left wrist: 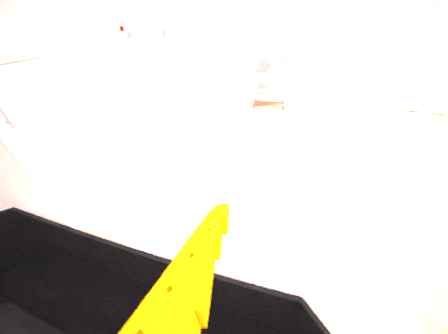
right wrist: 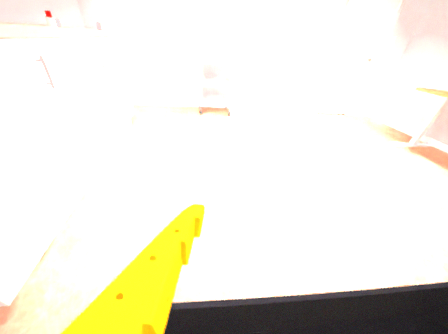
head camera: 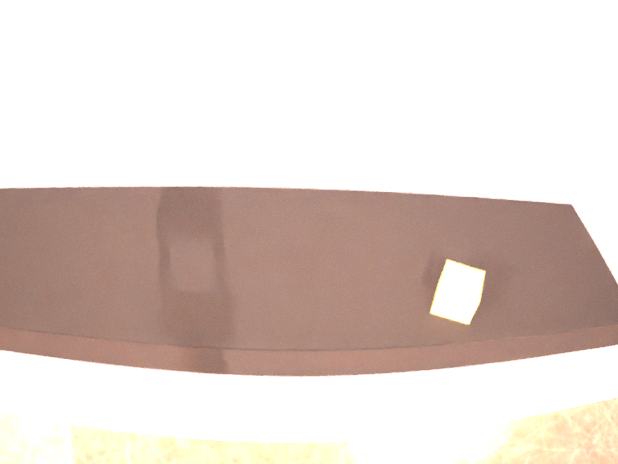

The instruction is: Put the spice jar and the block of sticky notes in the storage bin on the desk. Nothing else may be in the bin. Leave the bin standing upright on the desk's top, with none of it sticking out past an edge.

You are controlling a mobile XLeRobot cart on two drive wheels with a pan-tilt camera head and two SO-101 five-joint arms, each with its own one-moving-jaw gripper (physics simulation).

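Places are measured from the left arm's base along level axes (x down, y ahead, z right), in centimetres.
Pixels of known places: left end effector, tool point: point(left wrist: 228, 215); right end effector, tool point: point(right wrist: 202, 217).
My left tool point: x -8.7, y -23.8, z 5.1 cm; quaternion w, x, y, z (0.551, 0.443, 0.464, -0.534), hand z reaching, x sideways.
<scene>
Ahead of a thing's pixels: the offset from my left tool point to its middle. Level surfaces: height alone.
A pale, washed-out block {dx +9.3, dy +66.9, dz +29.5 cm} point(head camera: 457, 292) with yellow edges, which looks like the sticky notes, lies on the brown top {dx +11.2 cm} point(head camera: 320, 270) in the head view, right of centre and near its front edge. A tiny red-topped thing {dx -7.9, dy -112.7, dz +98.7 cm} point(left wrist: 121, 28) point(right wrist: 48, 14) shows far off at the upper left of both wrist views; I cannot tell if it is the spice jar. The storage bin cannot be made out on the brown top. My left gripper point(left wrist: 221, 216) and right gripper point(right wrist: 198, 215) each show one notched yellow jaw, so both are open, empty and away from the block.
A black basket point(left wrist: 115, 250) point(right wrist: 310, 306) lies below the jaws in the wrist views. The brown top's right end slants at the right of the head view, and a shadow crosses its left part. A yellow-edged board {dx +15.4 cm} point(right wrist: 432, 92) shows at the far right. Much is overexposed.
</scene>
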